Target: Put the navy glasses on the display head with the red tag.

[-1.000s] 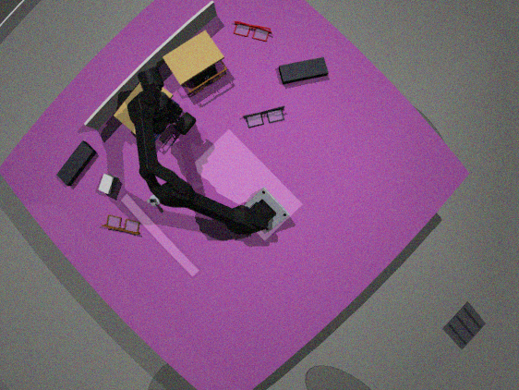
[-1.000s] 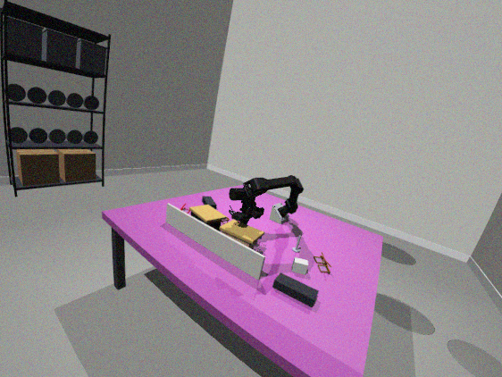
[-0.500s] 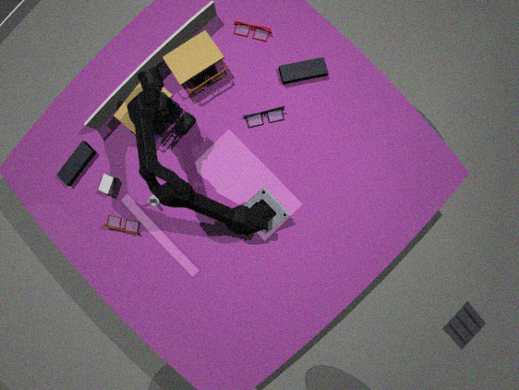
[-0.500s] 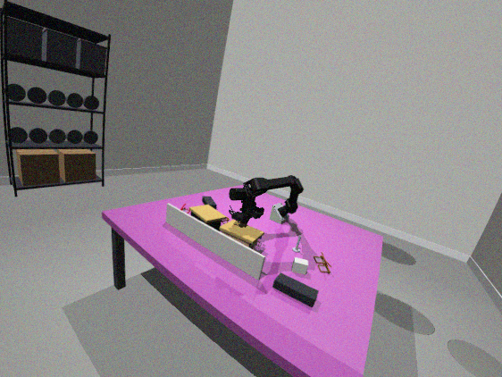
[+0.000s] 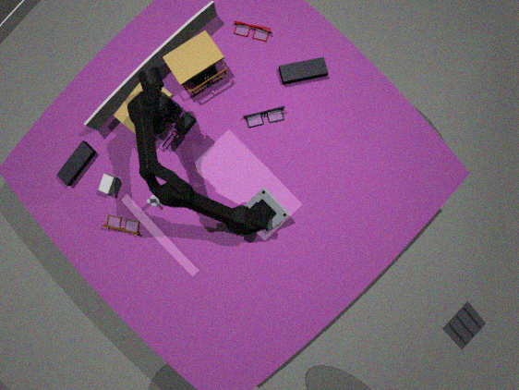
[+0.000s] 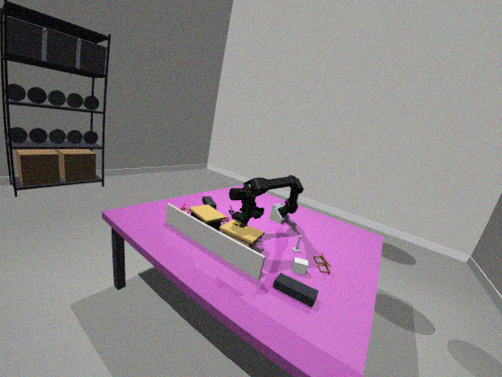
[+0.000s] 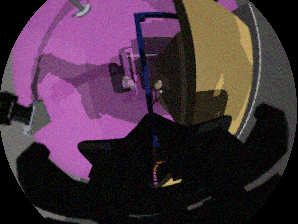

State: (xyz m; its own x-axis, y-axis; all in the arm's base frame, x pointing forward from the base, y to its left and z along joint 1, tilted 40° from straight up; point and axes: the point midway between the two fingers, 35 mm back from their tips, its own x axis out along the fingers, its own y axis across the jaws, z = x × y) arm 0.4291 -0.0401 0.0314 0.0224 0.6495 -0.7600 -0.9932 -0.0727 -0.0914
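My gripper tip is now 60 mm short of the tan display head, 50 mm to the right of it and 10 mm above it. From my gripper tip the other things lie so: white cube 330 mm to the left, 40 mm below, 10 mm ahead; then small grey stand 250 mm to the left, 150 mm behind, 40 mm below; then white board 200 mm ahead, 70 mm to the right, 10 mm below.
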